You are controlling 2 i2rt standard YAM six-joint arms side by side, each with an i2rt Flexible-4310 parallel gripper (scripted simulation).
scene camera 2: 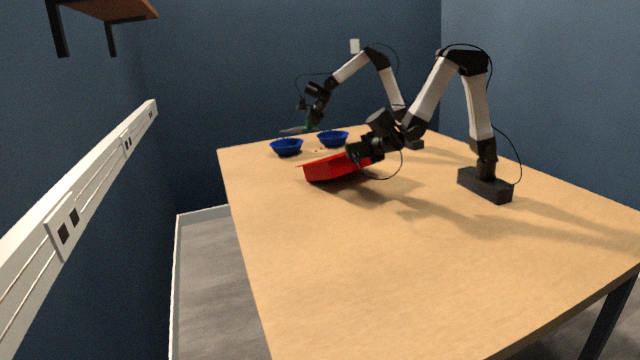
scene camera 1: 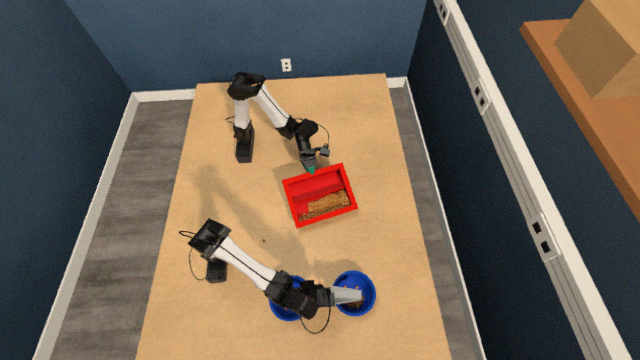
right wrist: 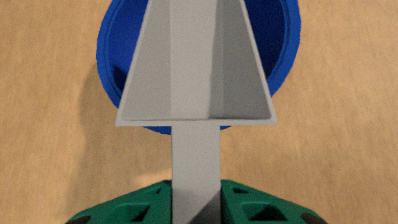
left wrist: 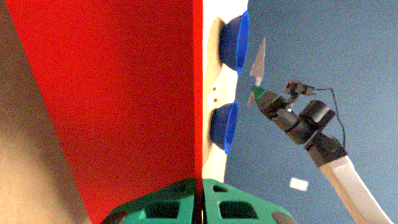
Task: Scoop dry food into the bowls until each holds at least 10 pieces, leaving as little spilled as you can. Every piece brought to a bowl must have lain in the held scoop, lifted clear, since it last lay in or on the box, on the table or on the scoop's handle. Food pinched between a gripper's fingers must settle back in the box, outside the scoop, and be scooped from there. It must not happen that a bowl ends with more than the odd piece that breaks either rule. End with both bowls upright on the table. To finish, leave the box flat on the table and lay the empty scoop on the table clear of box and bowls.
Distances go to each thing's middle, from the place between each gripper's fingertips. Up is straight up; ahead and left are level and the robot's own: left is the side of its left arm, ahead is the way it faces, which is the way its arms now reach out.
Now: right hand 50 mm short of the grey scoop [right wrist: 195,73]. Round my right hand: red box [scene camera 1: 300,190]: 40 mm behind, 410 mm to the left, 30 mm below.
Right now the red box is 4 cm ahead of my left hand, 8 cm to the right of it and 5 cm below it. Round my left hand: grey scoop: 12 cm ahead, 49 cm to the right, 3 cm below.
